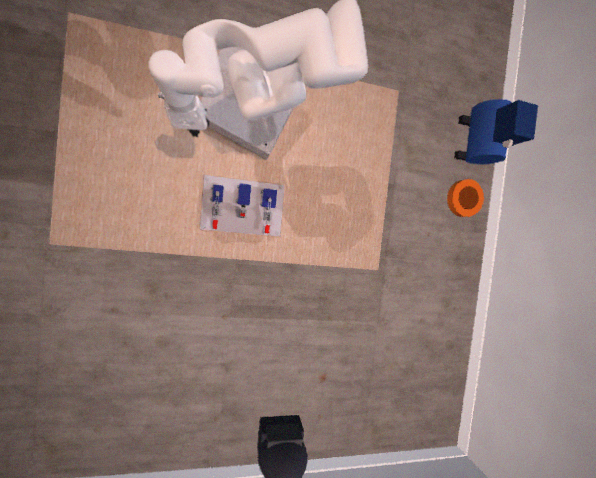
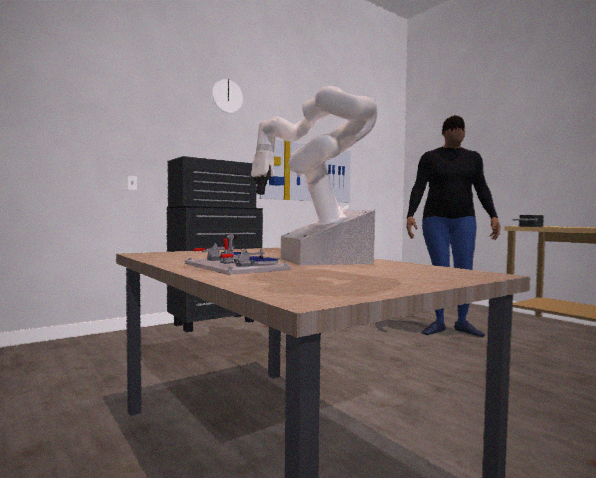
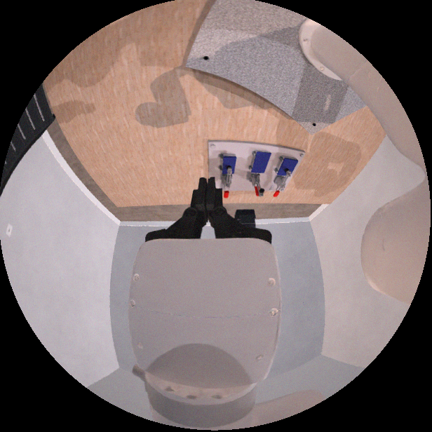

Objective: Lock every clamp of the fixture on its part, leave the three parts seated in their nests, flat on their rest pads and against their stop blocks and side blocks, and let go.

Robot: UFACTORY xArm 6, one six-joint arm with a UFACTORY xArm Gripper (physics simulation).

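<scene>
The grey fixture plate lies on the table with three blue parts: left, middle, right. All look flat; contact with pads and blocks is too small to tell. The left red handle and right red handle lie stretched outward, their clamp arms over the parts. The middle red handle stands upright, with no arm over its part. My gripper is shut, empty, high above the table beyond the plate's left side.
The grey robot base block stands on the table behind the plate. A dark tool cabinet stands behind the table. A person stands beyond it at the right.
</scene>
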